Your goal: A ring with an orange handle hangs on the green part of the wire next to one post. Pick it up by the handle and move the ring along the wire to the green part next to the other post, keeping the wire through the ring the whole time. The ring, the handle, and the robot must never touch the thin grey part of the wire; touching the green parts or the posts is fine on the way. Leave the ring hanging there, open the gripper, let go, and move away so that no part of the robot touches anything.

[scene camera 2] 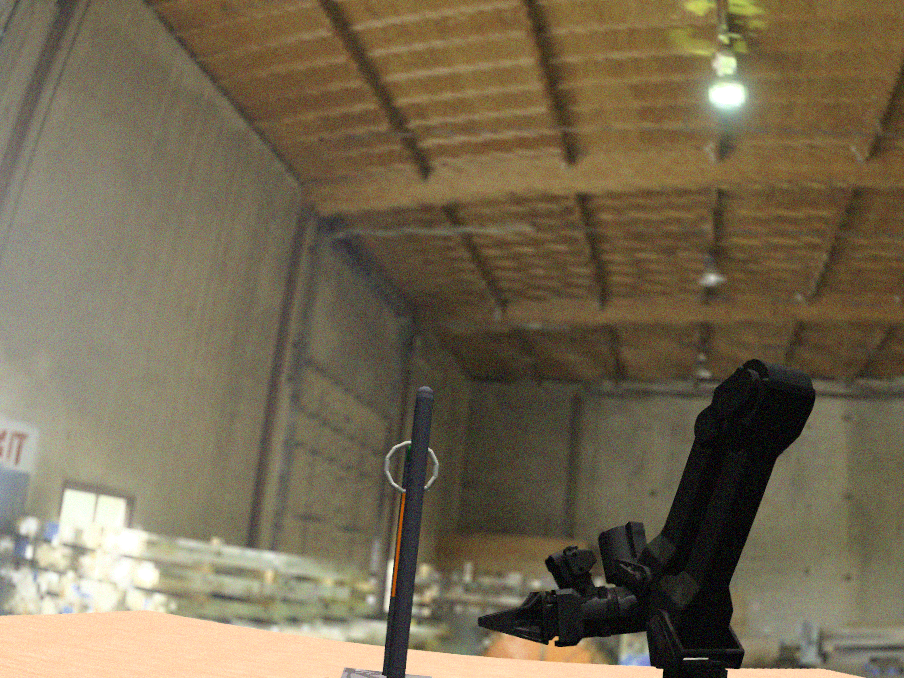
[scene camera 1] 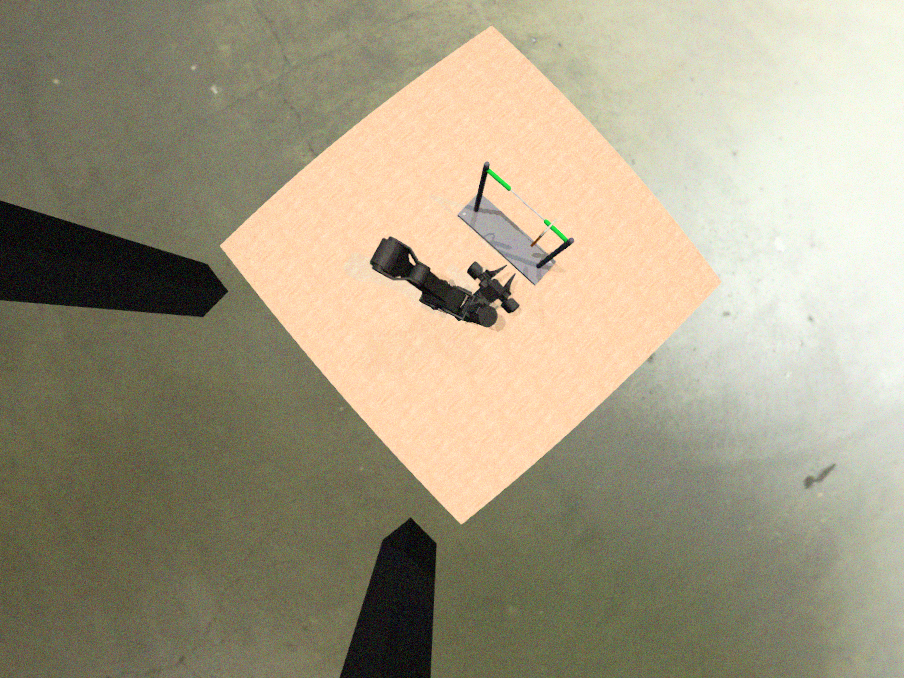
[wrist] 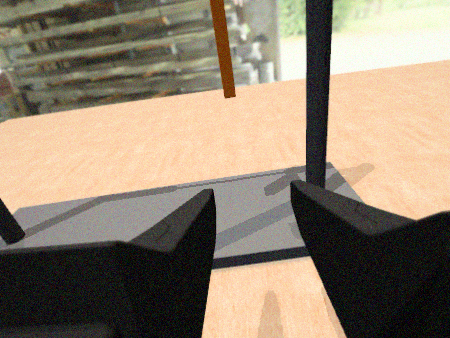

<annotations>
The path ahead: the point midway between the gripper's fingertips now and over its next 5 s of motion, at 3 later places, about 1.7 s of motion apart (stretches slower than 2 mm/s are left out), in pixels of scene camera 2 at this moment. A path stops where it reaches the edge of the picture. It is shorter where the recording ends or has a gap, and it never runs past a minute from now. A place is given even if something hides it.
My gripper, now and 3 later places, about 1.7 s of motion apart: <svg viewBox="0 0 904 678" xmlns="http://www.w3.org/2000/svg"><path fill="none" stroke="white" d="M479 622L404 577L374 566L374 560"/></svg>
</annotations>
